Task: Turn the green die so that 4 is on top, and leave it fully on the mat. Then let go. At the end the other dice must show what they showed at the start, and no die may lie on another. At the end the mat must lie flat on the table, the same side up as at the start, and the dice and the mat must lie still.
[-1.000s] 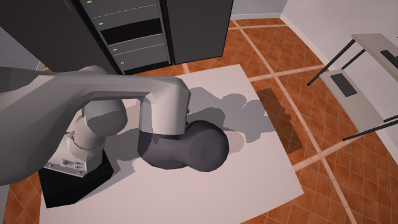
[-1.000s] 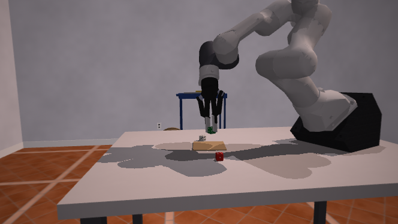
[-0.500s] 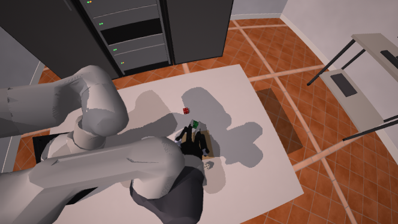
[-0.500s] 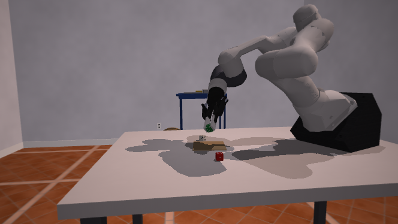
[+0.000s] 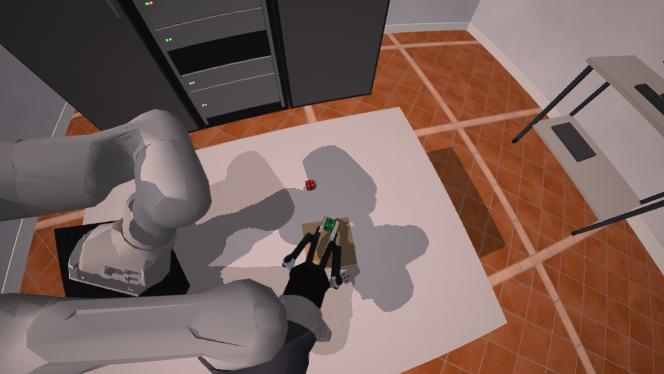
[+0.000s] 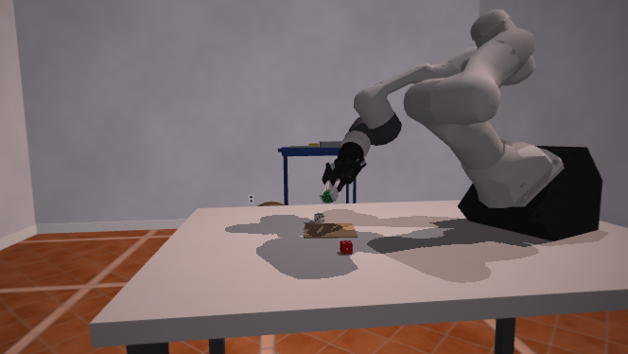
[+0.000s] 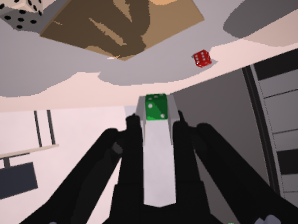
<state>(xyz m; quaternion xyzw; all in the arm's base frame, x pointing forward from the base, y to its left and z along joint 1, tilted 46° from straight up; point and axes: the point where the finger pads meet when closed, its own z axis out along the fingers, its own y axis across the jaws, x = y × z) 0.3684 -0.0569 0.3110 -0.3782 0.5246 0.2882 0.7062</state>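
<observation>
Right now my hand is 110 mm above the tan mat and 10 mm to the left of it. From my hand the other things lie so: white die: 110 mm to the right, 100 mm below, 40 mm ahead; then green die: 20 mm to the left, 10 mm below, 10 mm ahead; then red die: 180 mm to the left, 100 mm below, 50 mm behind.
</observation>
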